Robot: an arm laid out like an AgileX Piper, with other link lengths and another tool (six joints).
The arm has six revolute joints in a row. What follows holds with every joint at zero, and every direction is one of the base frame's.
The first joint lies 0.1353 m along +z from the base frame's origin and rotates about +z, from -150 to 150 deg.
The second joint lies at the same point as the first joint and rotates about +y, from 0 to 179.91 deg.
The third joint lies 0.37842 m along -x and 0.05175 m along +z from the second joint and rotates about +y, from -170 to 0 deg.
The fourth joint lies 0.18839 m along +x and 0.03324 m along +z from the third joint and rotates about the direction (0.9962, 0, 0.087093), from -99.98 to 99.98 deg.
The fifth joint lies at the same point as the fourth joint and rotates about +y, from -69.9 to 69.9 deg.
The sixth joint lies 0.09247 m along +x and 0.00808 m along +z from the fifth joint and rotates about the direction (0.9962, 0, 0.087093), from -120 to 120 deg.
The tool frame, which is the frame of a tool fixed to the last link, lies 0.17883 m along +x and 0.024 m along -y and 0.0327 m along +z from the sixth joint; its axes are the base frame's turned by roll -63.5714, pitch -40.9 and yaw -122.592 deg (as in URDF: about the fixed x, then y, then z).
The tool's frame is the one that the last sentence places.
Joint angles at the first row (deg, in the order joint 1, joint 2, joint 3, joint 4, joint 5, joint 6):
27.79, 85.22, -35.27, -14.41, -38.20, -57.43
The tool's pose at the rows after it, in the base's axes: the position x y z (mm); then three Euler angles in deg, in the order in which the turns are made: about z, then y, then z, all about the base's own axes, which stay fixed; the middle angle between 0 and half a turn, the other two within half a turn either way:
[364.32, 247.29, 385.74, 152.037, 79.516, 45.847]
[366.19, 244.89, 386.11, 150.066, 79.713, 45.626]
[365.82, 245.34, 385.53, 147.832, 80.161, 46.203]
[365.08, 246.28, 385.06, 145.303, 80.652, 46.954]
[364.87, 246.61, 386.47, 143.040, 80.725, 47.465]
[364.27, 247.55, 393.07, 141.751, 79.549, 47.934]
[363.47, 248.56, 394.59, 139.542, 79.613, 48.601]
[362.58, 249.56, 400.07, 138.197, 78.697, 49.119]
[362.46, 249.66, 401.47, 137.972, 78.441, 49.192]
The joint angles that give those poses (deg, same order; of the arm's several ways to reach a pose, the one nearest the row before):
27.79, 85.22, -35.27, -13.85, -38.09, -60.68
27.79, 85.22, -35.27, -12.50, -38.09, -63.60
27.79, 85.22, -35.27, -12.33, -38.03, -65.98
27.79, 85.22, -35.27, -12.33, -38.03, -68.54
27.79, 85.22, -35.27, -12.01, -38.40, -70.99
27.79, 85.22, -35.27, -11.90, -39.82, -72.09
27.79, 85.22, -35.27, -11.89, -40.25, -74.24
27.78, 85.22, -35.27, -11.90, -41.45, -75.33
27.78, 85.22, -35.27, -11.86, -41.76, -75.52

